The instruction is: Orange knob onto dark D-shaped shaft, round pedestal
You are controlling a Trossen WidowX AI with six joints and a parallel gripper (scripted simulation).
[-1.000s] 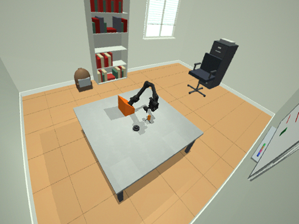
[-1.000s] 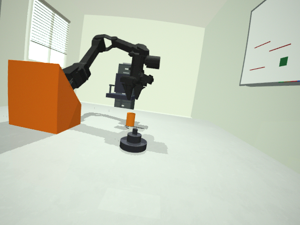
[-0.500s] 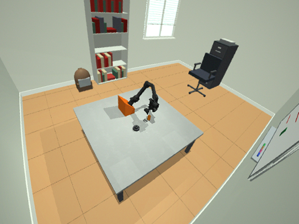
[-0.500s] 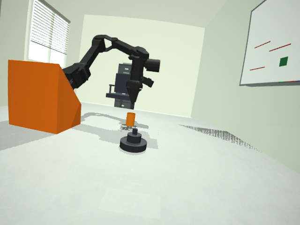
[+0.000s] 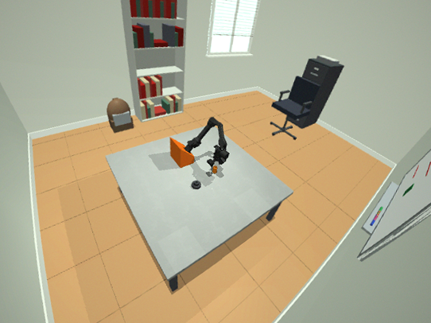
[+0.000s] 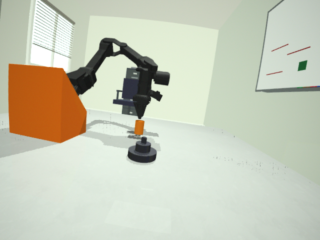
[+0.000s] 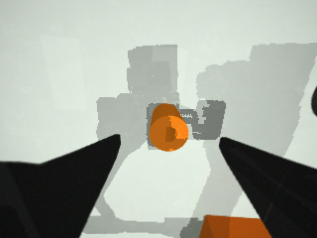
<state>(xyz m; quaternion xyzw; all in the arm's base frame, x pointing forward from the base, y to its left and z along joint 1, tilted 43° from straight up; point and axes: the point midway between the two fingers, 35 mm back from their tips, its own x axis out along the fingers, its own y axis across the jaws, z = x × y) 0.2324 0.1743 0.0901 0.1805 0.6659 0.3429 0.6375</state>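
The knob is 5 cm below my gripper tip. The rest, counted from my gripper tip: dark pedestal 9 cm ahead, 23 cm to the right, 5 cm below.
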